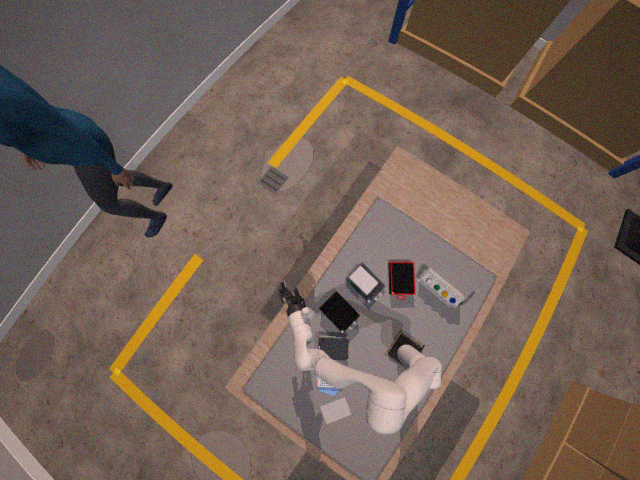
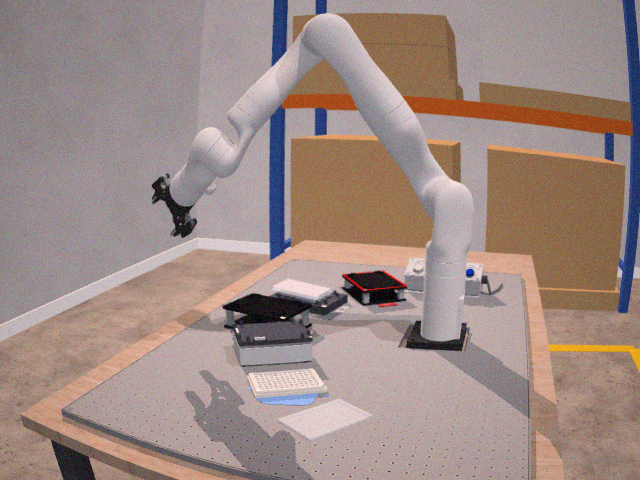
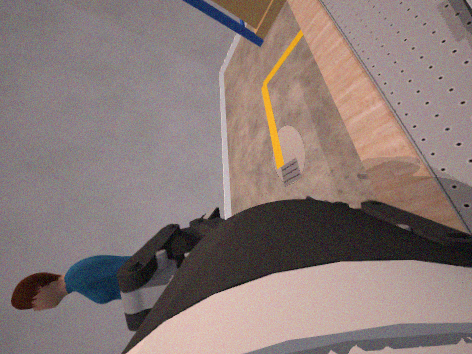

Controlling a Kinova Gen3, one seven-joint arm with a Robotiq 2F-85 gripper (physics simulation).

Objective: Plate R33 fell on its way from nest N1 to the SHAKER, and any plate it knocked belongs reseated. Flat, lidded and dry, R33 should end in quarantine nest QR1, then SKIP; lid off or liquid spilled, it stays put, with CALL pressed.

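Pixels of known places: gripper, between the fingertips: (image 1: pixel 289 285) (image 2: pixel 164 217); arm's base, origin of its link: (image 1: pixel 406 354) (image 2: pixel 440 333).
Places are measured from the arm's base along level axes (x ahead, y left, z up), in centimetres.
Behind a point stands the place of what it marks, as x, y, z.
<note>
A white well plate (image 1: pixel 325 382) (image 2: pixel 286 381) {24.7, 30.4, -0.2} lies by a blue patch (image 1: pixel 328 391) {22.4, 35.9, -1.4} (image 2: pixel 289 399) {22.6, 35.2, -1.4}, which looks like liquid, with its wells showing. A clear lid (image 1: pixel 336 410) {14.4, 41.0, -0.8} (image 2: pixel 325 419) {14.4, 42.0, -0.8} lies apart from it on the mat. A grey box-shaped device (image 1: pixel 333 346) {32.8, 15.7, 4.0} (image 2: pixel 273 352) {30.2, 21.3, 1.3} stands behind the plate. A white-topped plate (image 1: pixel 364 280) {36.9, -19.1, 2.4} (image 2: pixel 302 289) {36.5, -17.7, 2.4} is on a dark nest; its seating is unclear. A red-rimmed black stand (image 1: pixel 402 277) {21.5, -30.8, 2.4} (image 2: pixel 374 280) {20.9, -30.5, 2.4} and a button box (image 1: pixel 440 286) {4.2, -36.4, 5.5} (image 2: pixel 414 279) {10.6, -34.7, 2.2} stand farther back. Labels are unreadable. My gripper (image 1: pixel 287 296) {64.4, 2.5, 22.6} (image 2: pixel 164 217) {64.4, 2.5, 22.6} (image 3: pixel 262 211) {64.4, 2.5, 22.6} is open and empty, high over the table's left edge.
A black-topped stand (image 1: pixel 339 311) {39.3, 0.4, 3.7} (image 2: pixel 266 305) {39.1, 0.8, 3.7} is between the grey device and the white-topped plate. A person (image 1: pixel 93 149) (image 3: pixel 97 278) stands left of the table, near the gap in the yellow floor line (image 1: pixel 310 122) (image 3: pixel 270 120). Racking (image 2: pixel 278 155) stands behind the table.
</note>
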